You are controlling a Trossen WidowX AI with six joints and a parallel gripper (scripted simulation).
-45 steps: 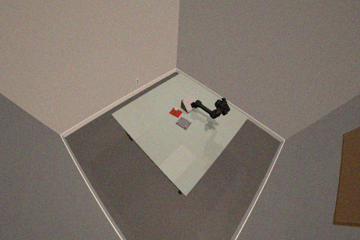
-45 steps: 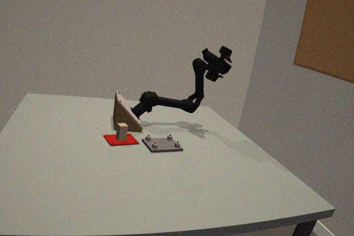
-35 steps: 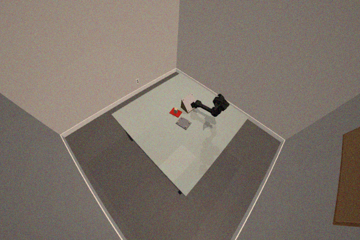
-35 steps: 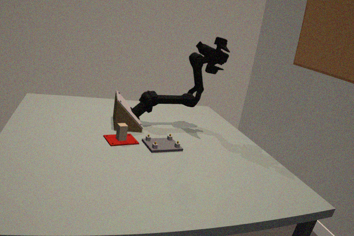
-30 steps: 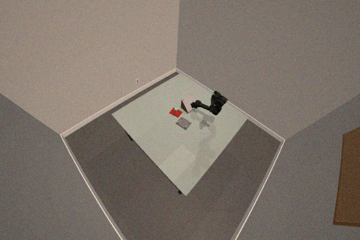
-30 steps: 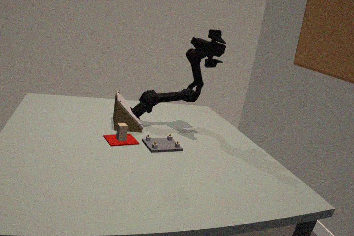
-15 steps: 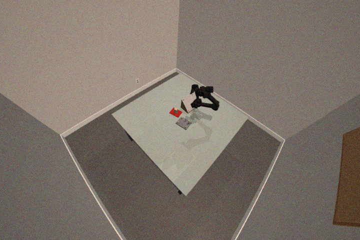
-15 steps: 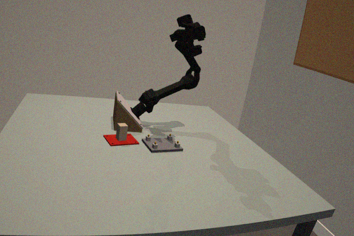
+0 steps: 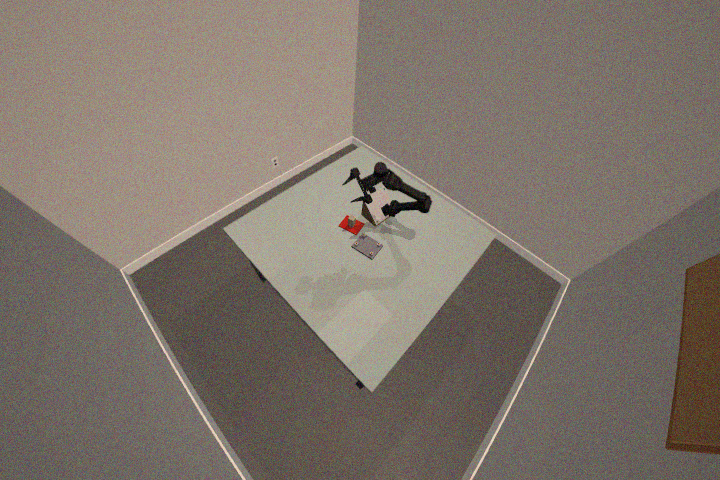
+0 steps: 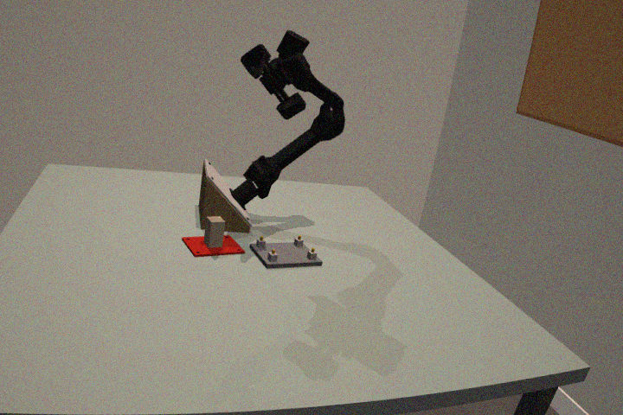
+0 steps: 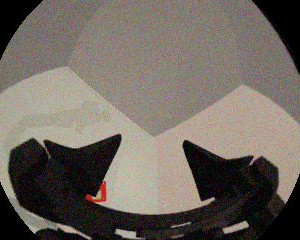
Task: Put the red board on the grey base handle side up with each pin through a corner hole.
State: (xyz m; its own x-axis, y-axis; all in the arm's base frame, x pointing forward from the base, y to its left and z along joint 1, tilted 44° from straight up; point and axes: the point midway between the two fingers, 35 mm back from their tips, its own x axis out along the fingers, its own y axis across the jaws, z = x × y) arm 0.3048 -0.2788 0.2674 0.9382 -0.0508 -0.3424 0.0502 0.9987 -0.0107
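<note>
The red board lies 40 cm below my gripper tip, 12 cm behind it and 7 cm to the right of it. From my gripper tip the other things lie so: grey base: 42 cm below, 12 cm to the left, 8 cm behind.
</note>
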